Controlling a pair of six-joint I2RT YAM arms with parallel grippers.
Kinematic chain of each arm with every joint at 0, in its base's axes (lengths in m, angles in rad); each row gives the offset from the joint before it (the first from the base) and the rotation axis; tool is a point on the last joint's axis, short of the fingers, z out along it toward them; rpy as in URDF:
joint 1: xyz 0 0 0.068 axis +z
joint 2: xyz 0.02 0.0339 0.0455 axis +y
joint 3: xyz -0.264 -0.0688 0 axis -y
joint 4: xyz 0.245 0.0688 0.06 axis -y
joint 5: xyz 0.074 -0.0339 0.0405 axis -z
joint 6: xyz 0.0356 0 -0.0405 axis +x
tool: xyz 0 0 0 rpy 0 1.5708 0
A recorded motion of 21 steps. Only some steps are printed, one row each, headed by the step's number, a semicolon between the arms.
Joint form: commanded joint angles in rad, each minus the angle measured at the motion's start. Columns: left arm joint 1, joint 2, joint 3, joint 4, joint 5, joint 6; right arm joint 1, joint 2, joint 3, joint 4, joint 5, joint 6.
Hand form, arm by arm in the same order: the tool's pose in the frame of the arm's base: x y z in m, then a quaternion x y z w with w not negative. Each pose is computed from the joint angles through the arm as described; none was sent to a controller.
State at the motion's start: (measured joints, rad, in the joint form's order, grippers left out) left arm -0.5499 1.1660 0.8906 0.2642 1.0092 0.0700; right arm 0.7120 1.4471 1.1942 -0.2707 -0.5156 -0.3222
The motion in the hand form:
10: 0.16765 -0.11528 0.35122 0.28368 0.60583 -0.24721 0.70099; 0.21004 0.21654 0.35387 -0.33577 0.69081 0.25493 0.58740
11: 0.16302 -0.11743 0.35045 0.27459 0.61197 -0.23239 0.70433; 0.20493 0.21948 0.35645 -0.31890 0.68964 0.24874 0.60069
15: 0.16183 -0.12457 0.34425 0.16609 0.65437 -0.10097 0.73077; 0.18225 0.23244 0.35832 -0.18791 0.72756 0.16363 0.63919
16: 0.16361 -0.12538 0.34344 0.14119 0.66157 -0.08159 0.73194; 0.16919 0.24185 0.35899 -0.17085 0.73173 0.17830 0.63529
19: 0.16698 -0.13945 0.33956 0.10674 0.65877 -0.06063 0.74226; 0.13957 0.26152 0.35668 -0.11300 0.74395 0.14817 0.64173
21: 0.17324 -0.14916 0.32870 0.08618 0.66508 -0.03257 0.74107; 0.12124 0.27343 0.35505 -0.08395 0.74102 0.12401 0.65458
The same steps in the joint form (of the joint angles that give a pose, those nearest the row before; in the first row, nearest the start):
10: -0.0160 -0.3222 -0.1726 -0.0308 -0.7993 0.0064; 0.0806 -0.1769 -0.1326 0.2980 0.4474 0.2668
11: -0.0496 -0.3360 -0.1772 -0.0462 -0.8689 0.0189; 0.1069 -0.1846 -0.1388 0.3226 0.5088 0.2806
15: -0.1617 -0.3178 -0.1926 -0.0206 -1.3336 0.0711; 0.2464 -0.1923 -0.1434 0.3305 0.9665 0.3832
16: -0.1710 -0.3055 -0.1911 -0.0111 -1.4073 0.0650; 0.3075 -0.1893 -0.1374 0.3229 1.0273 0.4397
19: -0.2292 -0.2427 -0.1987 0.0944 -1.5426 0.0741; 0.4530 -0.1617 -0.1159 0.2906 1.2941 0.5306
21: -0.2523 -0.1814 -0.2155 0.1696 -1.6349 0.0880; 0.5378 -0.1357 -0.1052 0.3013 1.4565 0.5523

